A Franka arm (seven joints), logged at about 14 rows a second.
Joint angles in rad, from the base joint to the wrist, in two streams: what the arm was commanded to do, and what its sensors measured. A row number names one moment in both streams.
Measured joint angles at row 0:
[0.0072 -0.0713 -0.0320 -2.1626 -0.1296 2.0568 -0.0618]
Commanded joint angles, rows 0 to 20:
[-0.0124 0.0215 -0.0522 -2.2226 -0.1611 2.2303 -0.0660]
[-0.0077 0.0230 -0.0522 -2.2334 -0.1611 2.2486 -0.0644]
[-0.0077 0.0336 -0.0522 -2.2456 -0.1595 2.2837 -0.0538]
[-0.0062 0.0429 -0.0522 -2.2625 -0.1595 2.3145 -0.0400]
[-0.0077 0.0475 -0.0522 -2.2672 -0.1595 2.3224 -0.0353]
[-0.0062 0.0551 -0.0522 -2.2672 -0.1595 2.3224 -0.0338]
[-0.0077 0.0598 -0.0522 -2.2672 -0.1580 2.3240 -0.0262]
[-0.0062 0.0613 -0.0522 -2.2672 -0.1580 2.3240 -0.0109]
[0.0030 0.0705 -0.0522 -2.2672 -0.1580 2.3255 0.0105]
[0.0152 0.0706 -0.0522 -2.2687 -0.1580 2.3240 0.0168]
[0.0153 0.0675 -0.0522 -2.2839 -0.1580 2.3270 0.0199]
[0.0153 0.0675 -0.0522 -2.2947 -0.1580 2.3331 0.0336]
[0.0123 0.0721 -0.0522 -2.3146 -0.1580 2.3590 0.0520]
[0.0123 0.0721 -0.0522 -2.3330 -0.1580 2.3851 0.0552]
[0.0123 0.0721 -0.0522 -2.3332 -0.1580 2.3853 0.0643]
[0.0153 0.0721 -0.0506 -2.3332 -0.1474 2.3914 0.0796]
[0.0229 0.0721 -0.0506 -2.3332 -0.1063 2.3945 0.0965]
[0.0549 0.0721 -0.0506 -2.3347 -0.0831 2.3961 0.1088]
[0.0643 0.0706 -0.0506 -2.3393 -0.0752 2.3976 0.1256]
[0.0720 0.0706 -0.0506 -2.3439 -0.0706 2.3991 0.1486]
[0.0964 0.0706 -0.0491 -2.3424 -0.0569 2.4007 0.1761]
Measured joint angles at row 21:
[0.0682 0.0926 -0.0275 -2.3112 -0.0791 2.3988 0.1385]
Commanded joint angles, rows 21 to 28:
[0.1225 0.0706 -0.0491 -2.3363 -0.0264 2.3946 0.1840]
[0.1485 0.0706 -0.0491 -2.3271 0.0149 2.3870 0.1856]
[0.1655 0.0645 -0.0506 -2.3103 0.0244 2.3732 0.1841]
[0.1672 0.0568 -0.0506 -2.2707 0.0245 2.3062 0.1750]
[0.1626 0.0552 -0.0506 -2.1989 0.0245 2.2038 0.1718]
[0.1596 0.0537 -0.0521 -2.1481 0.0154 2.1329 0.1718]
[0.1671 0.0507 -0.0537 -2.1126 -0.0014 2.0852 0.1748]
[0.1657 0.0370 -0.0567 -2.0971 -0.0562 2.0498 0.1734]
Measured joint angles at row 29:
[0.1633 0.0513 -0.0445 -2.1486 -0.0103 2.1267 0.1738]
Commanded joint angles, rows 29 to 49:
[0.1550 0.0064 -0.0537 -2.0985 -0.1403 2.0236 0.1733]
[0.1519 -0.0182 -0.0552 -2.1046 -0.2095 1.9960 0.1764]
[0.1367 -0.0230 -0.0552 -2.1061 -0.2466 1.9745 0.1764]
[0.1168 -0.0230 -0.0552 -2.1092 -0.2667 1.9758 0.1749]
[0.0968 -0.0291 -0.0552 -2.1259 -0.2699 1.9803 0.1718]
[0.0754 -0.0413 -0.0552 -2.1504 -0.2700 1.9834 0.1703]
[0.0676 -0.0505 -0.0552 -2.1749 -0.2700 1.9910 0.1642]
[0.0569 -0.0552 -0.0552 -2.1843 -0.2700 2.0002 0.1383]
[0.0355 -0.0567 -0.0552 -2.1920 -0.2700 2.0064 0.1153]
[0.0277 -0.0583 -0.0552 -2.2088 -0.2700 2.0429 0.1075]
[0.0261 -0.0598 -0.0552 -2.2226 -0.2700 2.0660 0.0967]
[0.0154 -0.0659 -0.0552 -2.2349 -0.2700 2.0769 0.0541]
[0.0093 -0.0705 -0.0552 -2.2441 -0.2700 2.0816 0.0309]
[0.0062 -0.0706 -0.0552 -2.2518 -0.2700 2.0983 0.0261]
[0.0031 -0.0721 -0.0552 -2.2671 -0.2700 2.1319 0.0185]
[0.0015 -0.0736 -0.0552 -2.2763 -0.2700 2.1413 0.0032]
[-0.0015 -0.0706 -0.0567 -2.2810 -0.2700 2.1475 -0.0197]
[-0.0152 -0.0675 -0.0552 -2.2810 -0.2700 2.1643 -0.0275]
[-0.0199 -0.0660 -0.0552 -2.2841 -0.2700 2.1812 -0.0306]
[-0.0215 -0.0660 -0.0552 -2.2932 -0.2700 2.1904 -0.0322]
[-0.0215 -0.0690 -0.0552 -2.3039 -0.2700 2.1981 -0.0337]
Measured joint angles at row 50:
[-0.0071 -0.0425 -0.0592 -2.2622 -0.2551 2.1647 -0.0111]
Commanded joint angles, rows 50 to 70:
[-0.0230 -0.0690 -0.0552 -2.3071 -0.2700 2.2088 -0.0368]
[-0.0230 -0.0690 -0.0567 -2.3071 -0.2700 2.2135 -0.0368]
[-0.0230 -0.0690 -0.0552 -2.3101 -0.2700 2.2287 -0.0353]
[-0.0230 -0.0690 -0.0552 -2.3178 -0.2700 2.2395 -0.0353]
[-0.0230 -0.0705 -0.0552 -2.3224 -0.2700 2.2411 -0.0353]
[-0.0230 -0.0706 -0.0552 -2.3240 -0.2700 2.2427 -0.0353]
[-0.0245 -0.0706 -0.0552 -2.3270 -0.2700 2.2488 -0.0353]
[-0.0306 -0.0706 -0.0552 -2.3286 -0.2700 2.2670 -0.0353]
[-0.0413 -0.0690 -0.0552 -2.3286 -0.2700 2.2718 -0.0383]
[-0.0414 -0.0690 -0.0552 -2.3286 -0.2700 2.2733 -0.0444]
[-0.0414 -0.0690 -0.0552 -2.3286 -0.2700 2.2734 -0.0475]
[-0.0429 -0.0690 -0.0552 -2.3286 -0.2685 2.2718 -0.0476]
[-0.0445 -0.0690 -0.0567 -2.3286 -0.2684 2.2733 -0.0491]
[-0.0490 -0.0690 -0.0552 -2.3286 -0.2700 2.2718 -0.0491]
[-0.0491 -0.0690 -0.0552 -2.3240 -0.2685 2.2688 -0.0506]
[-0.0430 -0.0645 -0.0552 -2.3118 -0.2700 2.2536 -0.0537]
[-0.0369 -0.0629 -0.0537 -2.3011 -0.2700 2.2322 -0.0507]
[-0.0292 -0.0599 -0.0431 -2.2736 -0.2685 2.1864 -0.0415]
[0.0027 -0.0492 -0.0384 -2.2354 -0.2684 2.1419 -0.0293]
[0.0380 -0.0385 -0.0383 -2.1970 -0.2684 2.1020 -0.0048]
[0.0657 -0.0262 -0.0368 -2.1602 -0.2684 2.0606 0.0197]
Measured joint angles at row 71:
[0.0171 -0.0545 -0.0468 -2.2406 -0.2560 2.1440 -0.0228]
